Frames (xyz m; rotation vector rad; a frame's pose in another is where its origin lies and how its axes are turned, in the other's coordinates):
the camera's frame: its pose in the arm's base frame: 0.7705 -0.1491 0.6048 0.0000 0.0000 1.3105
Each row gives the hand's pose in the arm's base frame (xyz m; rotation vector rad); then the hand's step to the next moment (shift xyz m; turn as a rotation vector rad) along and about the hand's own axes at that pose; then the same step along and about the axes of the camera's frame.
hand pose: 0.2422 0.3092 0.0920 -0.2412 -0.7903 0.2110
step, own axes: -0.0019 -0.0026 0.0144 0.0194 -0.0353 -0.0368
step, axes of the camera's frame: -0.0040 0.0108 0.0093 -0.0209 -0.0504 -0.0016
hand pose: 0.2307 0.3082 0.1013 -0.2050 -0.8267 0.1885
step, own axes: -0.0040 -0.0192 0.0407 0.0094 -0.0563 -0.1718
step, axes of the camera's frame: -0.0227 0.0263 0.0289 -0.0322 -0.1523 -0.0924
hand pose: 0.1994 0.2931 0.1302 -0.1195 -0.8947 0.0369
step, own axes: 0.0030 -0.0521 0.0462 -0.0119 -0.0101 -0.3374
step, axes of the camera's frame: -0.0548 0.0217 0.0372 0.0263 -0.2574 -0.2171
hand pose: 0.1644 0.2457 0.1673 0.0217 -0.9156 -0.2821
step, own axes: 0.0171 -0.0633 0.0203 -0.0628 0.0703 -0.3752
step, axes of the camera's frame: -0.0664 0.0038 0.0170 0.1146 -0.2536 -0.2687
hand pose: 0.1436 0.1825 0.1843 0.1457 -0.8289 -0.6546
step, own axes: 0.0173 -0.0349 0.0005 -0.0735 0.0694 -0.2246
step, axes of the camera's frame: -0.0389 -0.0014 -0.0014 0.1090 -0.1364 -0.1737
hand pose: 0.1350 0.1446 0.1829 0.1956 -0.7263 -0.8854
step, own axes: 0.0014 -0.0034 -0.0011 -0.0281 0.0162 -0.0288
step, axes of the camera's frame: -0.0035 0.0000 -0.0016 0.0314 -0.0096 -0.0283
